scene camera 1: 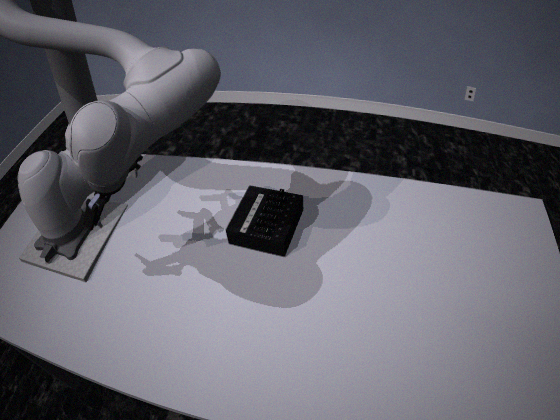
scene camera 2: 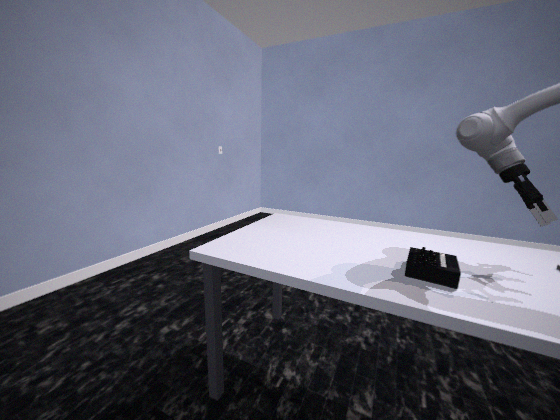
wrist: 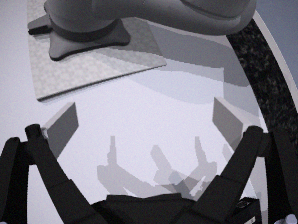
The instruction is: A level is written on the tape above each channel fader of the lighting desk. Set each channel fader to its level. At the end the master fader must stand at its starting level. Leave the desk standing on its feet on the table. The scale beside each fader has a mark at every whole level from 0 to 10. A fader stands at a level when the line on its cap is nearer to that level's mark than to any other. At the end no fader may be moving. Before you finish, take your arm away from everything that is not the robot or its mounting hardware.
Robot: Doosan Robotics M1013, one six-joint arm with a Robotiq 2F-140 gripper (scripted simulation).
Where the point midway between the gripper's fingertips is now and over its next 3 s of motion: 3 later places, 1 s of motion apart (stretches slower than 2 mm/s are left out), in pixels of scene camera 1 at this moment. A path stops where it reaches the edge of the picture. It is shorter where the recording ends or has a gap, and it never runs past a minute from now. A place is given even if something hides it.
My gripper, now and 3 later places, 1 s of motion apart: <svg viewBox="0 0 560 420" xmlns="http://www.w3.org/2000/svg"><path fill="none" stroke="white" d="M114 198L258 172L282 196L279 182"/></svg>
